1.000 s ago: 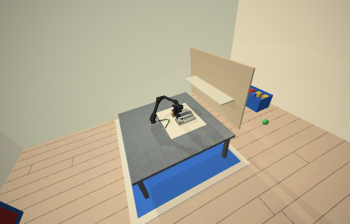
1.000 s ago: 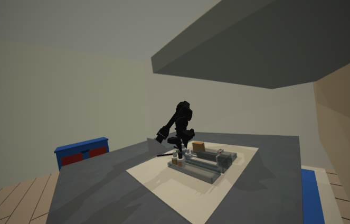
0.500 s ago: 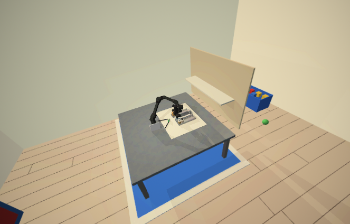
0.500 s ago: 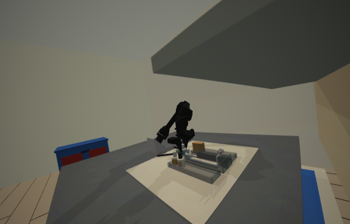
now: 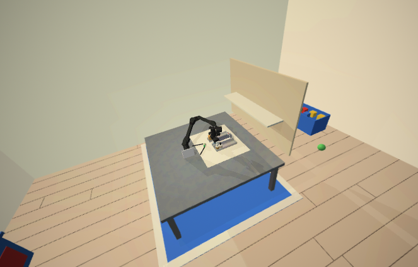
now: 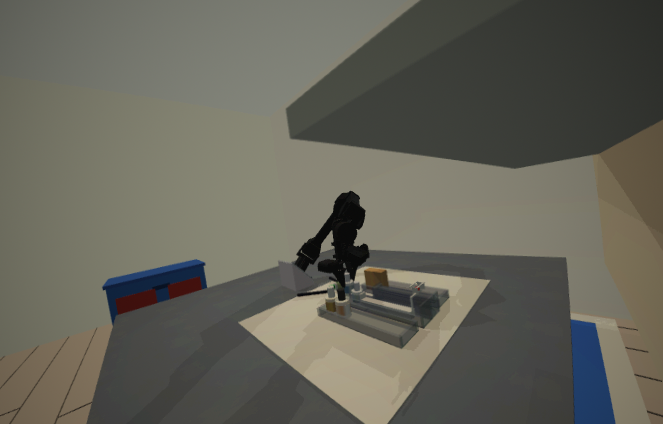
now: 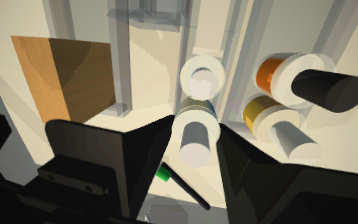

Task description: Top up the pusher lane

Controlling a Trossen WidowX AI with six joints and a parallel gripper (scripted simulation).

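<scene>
The brown box lies 1 cm ahead of my gripper tip, 13 cm to the left of it and 2 cm below it. From my gripper tip the other things lie so: grey lane rack 14 cm ahead, 4 cm to the left, 4 cm below.
</scene>
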